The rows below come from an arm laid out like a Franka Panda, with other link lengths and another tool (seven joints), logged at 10 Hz.
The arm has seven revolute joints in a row. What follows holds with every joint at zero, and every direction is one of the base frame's.
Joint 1 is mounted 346.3 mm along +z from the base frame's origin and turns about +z.
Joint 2 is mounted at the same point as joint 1 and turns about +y.
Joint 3 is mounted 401.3 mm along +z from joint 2 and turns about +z.
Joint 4 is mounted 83.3 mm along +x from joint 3 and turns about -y.
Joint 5 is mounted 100.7 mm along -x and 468.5 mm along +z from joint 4 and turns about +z.
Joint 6 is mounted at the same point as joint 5 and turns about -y.
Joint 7 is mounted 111.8 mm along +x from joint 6 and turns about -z.
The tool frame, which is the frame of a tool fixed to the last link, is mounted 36 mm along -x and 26 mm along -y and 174.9 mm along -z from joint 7; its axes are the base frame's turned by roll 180, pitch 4.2 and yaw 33.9 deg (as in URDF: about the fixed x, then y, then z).
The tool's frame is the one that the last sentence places.
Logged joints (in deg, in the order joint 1, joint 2, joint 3, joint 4, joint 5, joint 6, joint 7), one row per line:
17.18, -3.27, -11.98, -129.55, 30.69, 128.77, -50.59
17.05, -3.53, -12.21, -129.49, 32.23, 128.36, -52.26
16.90, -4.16, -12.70, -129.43, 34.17, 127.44, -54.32
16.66, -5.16, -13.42, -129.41, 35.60, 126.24, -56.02
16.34, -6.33, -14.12, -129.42, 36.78, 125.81, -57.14
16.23, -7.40, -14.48, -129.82, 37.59, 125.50, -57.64
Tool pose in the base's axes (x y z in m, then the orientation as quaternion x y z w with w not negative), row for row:
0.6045, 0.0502, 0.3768, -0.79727, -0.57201, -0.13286, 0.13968
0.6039, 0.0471, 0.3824, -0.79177, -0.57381, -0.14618, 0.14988
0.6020, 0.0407, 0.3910, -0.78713, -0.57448, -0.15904, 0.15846
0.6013, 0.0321, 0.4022, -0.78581, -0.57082, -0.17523, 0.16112
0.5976, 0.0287, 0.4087, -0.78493, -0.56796, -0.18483, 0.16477
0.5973, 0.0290, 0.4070, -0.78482, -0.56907, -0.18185, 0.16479
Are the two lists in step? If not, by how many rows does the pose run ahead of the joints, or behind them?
The pose runs 1 row ahead of the joints: the pose in row i belongs to the joints in row i + 1.
